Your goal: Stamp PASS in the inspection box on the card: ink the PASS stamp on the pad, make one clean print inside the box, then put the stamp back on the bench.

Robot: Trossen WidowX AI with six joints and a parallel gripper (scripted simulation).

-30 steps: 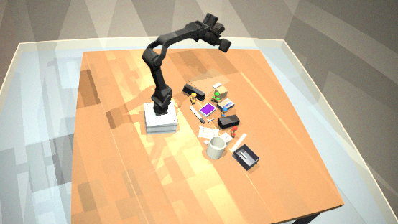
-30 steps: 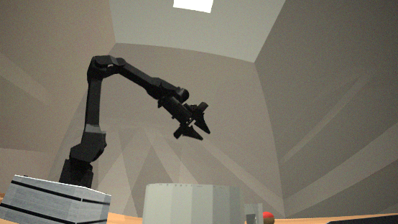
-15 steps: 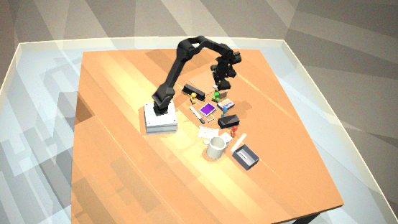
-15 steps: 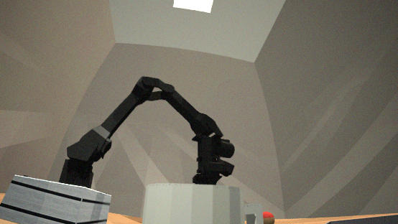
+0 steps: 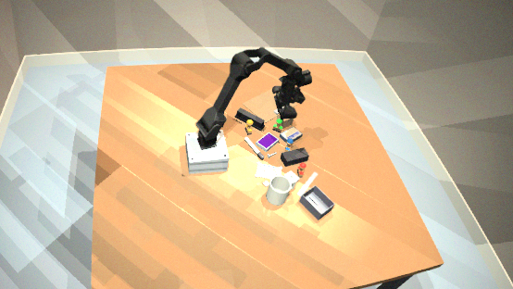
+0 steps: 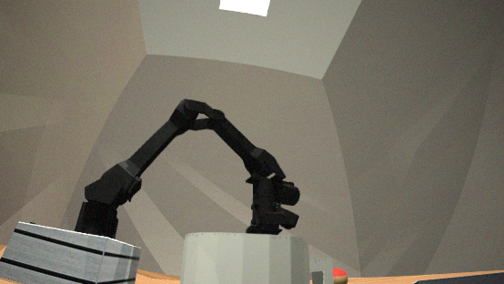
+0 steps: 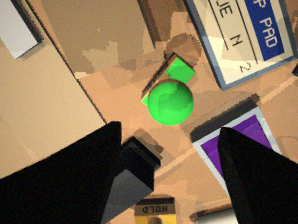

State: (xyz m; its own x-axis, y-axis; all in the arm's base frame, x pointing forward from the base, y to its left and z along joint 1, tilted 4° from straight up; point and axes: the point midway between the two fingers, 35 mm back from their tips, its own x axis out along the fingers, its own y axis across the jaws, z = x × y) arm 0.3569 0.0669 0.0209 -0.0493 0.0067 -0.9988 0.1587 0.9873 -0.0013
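My gripper tip is now 70 mm above the green-knobbed stamp. Round my gripper tip: purple ink pad 80 mm below, 80 mm behind, 70 mm to the right; yellow-knobbed stamp 130 mm behind, 70 mm below, 20 mm to the left; brown box 60 mm below, 50 mm ahead, 40 mm to the left.
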